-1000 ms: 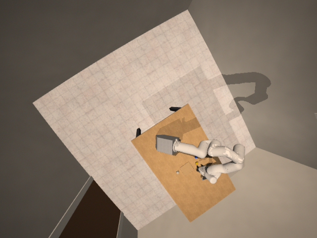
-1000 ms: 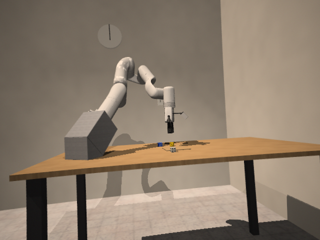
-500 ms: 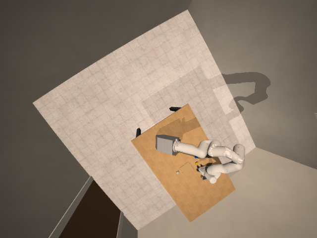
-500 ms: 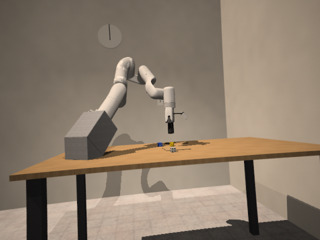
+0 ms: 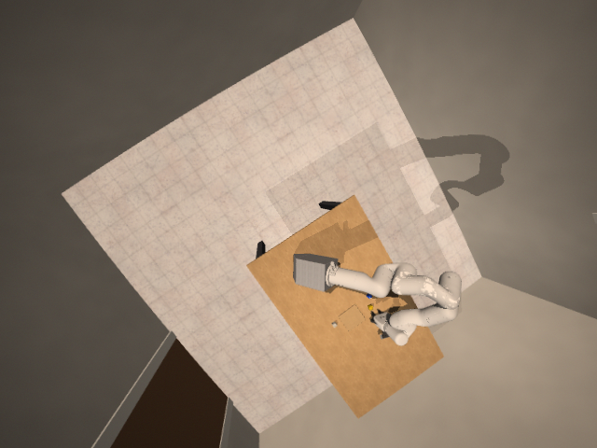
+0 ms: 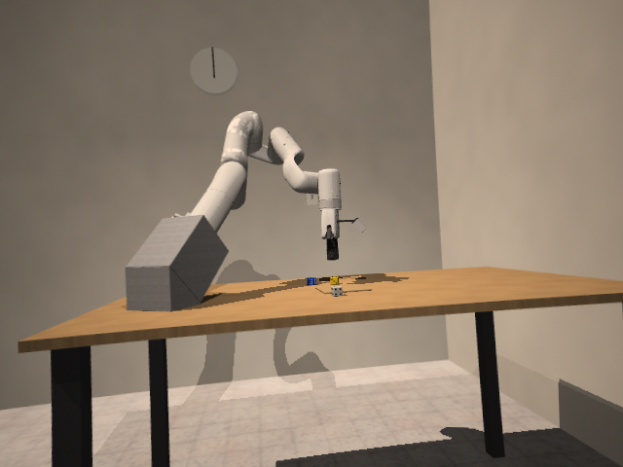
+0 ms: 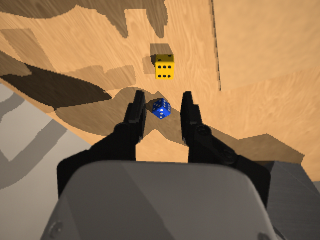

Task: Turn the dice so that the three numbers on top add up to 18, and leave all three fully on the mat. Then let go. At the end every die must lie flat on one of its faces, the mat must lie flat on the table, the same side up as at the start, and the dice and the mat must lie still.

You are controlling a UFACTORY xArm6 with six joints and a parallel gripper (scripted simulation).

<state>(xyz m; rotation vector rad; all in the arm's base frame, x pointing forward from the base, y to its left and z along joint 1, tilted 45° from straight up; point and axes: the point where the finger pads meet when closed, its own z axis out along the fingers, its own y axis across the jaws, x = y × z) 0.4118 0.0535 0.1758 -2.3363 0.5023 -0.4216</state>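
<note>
Now: the yellow die 90 mm below my hand. From my hand the other things lie so: white die: 260 mm to the right, 90 mm below, 20 mm behind; blue die: 90 mm below, 80 mm behind, 30 mm to the left; tan mat: 140 mm to the right, 100 mm below, 10 mm ahead.
</note>
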